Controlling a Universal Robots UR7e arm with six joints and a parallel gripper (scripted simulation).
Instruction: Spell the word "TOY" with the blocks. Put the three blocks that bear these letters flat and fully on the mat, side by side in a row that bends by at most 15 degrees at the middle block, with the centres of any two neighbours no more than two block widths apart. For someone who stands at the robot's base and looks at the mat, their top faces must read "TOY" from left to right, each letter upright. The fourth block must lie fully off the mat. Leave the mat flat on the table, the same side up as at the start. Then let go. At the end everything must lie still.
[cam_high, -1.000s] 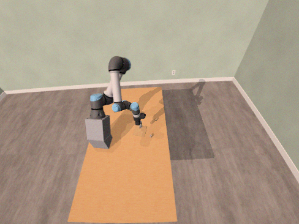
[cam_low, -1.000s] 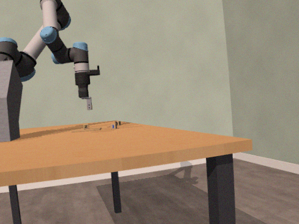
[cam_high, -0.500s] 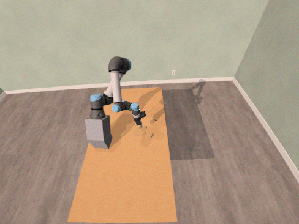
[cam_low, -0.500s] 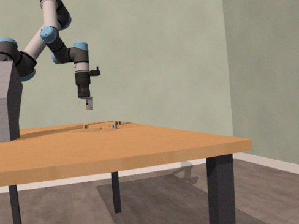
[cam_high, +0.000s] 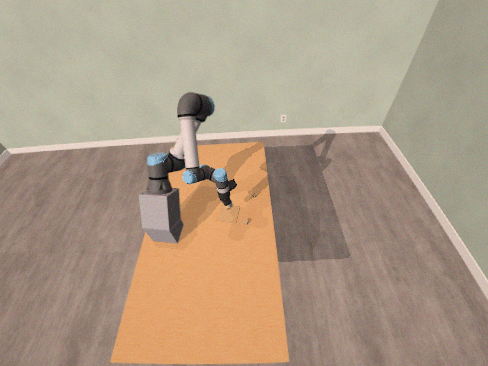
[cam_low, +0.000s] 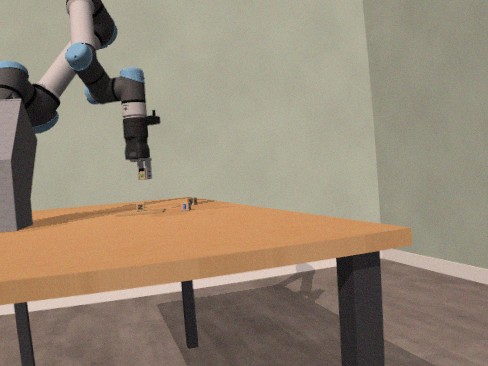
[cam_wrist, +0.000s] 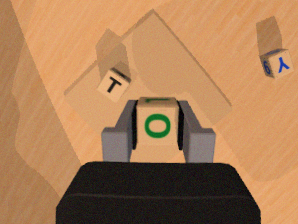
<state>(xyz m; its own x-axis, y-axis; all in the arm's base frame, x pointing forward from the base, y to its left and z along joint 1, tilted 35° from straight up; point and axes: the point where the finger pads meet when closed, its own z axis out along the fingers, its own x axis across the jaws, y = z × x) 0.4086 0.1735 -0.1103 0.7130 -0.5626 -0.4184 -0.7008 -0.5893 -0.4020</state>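
The tan mat is 120 mm below my hand and 20 mm behind it. Also, from my hand: O block 10 mm below; Y block 120 mm ahead, 110 mm below, 70 mm to the right; T block 110 mm below, 40 mm to the left, 30 mm behind.
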